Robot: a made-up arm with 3 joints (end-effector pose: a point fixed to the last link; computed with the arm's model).
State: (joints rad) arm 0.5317 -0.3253 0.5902
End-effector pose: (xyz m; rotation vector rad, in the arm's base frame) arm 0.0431 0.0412 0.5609 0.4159 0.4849 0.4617
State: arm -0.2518 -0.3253 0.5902
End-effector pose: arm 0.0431 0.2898 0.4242 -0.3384 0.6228 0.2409
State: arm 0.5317 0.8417 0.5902
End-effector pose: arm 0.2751 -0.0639 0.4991 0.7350 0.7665 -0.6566
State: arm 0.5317 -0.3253 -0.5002
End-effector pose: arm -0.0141 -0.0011 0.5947 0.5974 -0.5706 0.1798
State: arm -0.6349 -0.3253 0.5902
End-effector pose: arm 0.0431 0.3558 0.2990 -0.7069 0.6685 0.1200
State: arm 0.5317 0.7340 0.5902
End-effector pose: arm 0.2616 -0.0452 0.5101 0.7103 0.7459 -0.5506
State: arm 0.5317 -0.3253 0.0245
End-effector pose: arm 0.0200 0.0169 0.5869 0.5230 -0.0627 0.3240
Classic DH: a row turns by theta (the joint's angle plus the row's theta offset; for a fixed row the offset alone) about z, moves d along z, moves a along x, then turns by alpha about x. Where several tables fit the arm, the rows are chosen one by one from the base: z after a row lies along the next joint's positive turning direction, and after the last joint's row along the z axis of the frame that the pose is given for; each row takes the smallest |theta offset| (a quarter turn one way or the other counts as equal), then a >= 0, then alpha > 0; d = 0 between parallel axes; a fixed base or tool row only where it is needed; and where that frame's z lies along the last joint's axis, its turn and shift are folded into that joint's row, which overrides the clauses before.
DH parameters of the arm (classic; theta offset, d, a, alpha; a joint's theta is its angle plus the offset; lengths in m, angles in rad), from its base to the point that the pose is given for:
base (fixed): 1.5708 0.1916 0 1.5708
joint 1: 0 0.0667 -0.014 1.5708
joint 2: -1.5708 -0.273 0.0186 -1.5708
joint 3: 0 0.2319 -0.0461 -1.5708
tool (fixed): 3.1416 0.0603 0 0

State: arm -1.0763 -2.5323 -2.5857
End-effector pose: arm 0.0074 0.0954 0.5332 1.7715 -0.2697 0.8854
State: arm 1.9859 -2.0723 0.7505
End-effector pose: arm -0.1637 -0.2307 0.0067 0.5384 -1.3614 1.4216
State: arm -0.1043 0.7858 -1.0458
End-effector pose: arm 0.1970 0.2184 0.5137 -0.5010 -1.0294 -0.6616
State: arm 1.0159 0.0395 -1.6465
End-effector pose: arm -0.0063 -0.1508 0.5451 0.7368 -1.4695 -0.8536
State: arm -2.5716 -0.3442 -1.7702
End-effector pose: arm -0.0933 0.0179 -0.1607 -1.4884 -0.2925 2.0208
